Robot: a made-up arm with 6 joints.
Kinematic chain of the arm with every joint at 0, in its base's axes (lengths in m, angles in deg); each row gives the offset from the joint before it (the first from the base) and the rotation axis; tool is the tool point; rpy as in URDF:
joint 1: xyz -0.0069 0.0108 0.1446 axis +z
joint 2: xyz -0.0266 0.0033 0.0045 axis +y
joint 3: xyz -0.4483 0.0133 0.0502 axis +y
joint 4: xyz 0.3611 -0.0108 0.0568 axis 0.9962 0 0.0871
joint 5: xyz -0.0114 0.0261 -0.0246 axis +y
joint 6: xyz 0.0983 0.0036 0.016 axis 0.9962 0 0.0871
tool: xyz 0.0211 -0.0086 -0.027 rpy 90 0 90
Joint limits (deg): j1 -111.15..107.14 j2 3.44..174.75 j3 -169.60..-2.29 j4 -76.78..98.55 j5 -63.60..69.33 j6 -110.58..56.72
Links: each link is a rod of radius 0.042 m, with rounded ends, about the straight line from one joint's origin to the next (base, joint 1, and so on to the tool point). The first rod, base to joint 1, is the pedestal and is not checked.
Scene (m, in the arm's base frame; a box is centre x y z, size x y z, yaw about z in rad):
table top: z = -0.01
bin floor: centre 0.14 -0.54 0 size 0.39 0.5 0.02 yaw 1.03
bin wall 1: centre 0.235 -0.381 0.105 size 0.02 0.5 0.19 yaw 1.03
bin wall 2: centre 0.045 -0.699 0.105 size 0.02 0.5 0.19 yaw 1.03
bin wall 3: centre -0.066 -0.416 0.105 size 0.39 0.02 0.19 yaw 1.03
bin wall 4: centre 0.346 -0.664 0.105 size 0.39 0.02 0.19 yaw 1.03
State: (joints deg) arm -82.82 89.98 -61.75 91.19 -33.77 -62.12
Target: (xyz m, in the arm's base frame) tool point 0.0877 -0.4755 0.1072
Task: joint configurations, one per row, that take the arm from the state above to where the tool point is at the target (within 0.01 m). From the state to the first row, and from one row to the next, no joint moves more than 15 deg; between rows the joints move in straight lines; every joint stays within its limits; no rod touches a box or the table.
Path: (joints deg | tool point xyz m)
1: -80.47 101.02 -59.83 91.29 -32.01 -61.71 | 0.0398 -0.4746 0.3333
2: -78.12 112.05 -57.91 91.39 -30.26 -61.30 | 0.0662 -0.4877 0.2196
3: -75.78 123.09 -55.99 91.50 -28.50 -60.88 | 0.0877 -0.4755 0.1072

